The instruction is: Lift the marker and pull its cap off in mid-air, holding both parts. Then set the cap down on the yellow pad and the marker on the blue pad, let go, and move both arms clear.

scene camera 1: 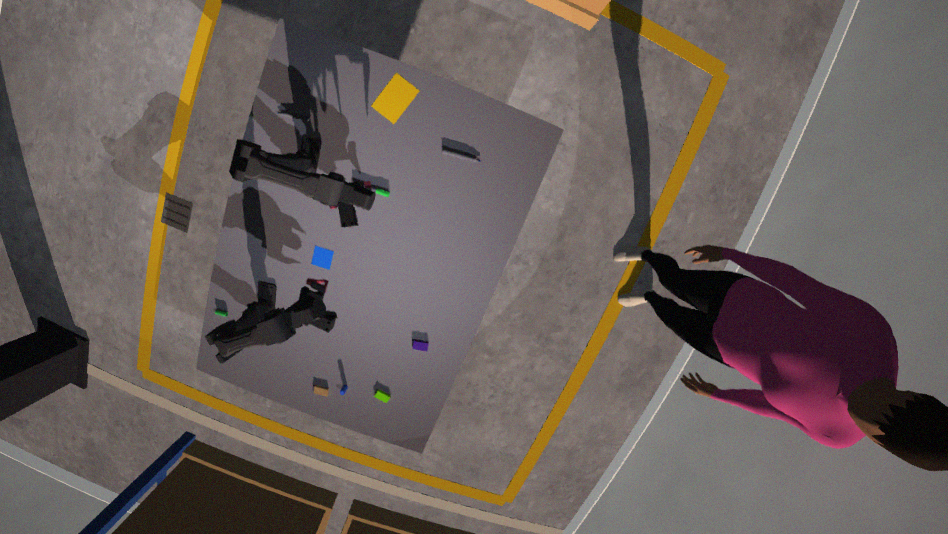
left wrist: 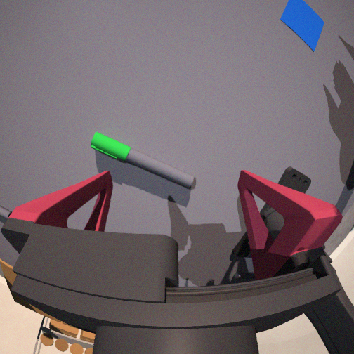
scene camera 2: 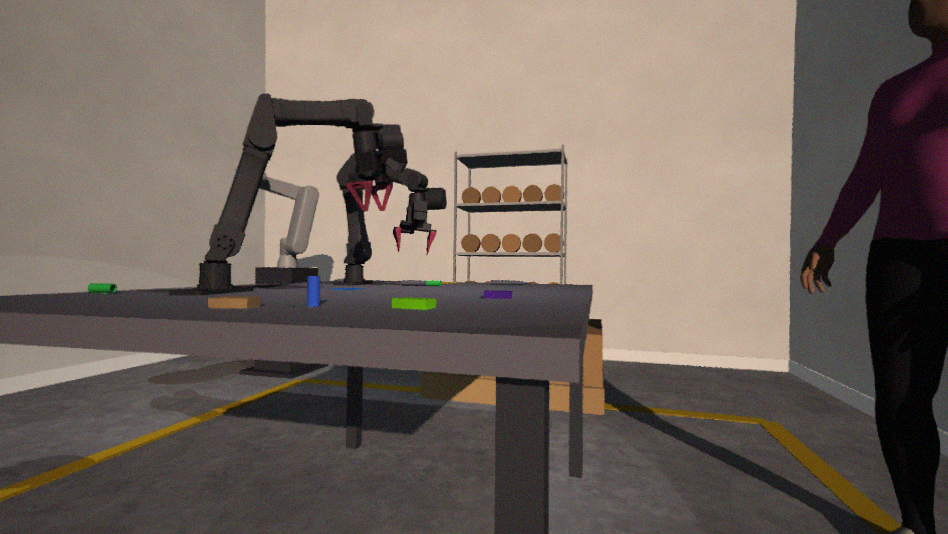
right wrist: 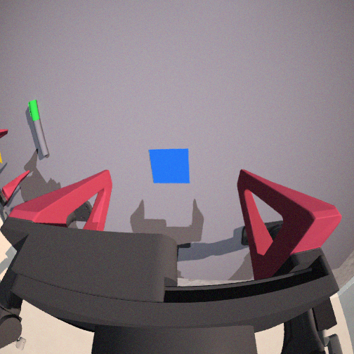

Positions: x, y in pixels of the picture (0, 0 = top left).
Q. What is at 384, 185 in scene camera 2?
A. My right gripper.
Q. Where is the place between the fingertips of my left gripper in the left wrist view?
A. At 174, 177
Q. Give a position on a blue pad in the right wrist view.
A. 168, 165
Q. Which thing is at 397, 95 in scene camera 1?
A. A yellow pad.
